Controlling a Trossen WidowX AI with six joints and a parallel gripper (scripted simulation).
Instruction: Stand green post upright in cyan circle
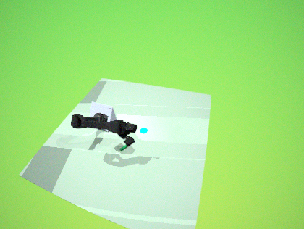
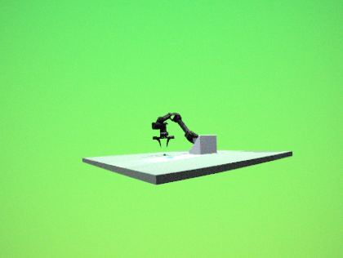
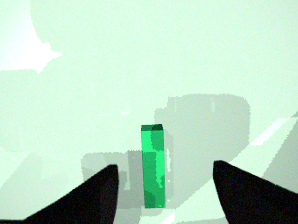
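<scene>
My gripper tip is now 60 mm above the green post, 20 mm to the left of it and 20 mm past it. The rest, counted from my gripper tip: cyan circle 180 mm to the left, 70 mm below, 50 mm ahead.
</scene>
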